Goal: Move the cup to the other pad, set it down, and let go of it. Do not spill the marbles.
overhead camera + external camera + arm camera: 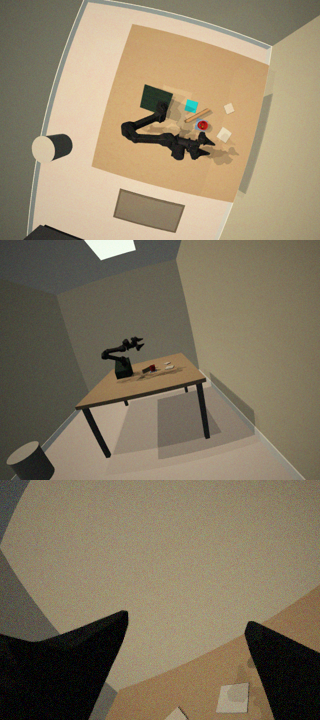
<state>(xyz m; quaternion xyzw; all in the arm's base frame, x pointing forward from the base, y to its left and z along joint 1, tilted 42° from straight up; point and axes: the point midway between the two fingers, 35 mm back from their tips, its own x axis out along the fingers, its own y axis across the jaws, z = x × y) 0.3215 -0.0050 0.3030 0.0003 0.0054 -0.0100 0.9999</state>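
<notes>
Now: gripper tip 380 mm above the red cup, 130 mm to the right of it and 10 mm short of it. Also, from my gripper tip: pale blue pad 430 mm below, 130 mm to the left, 10 mm ahead; wooden bar 400 mm below, 200 mm to the left, 40 mm behind; cyan pad 430 mm below, 260 mm to the left, 100 mm behind.
</notes>
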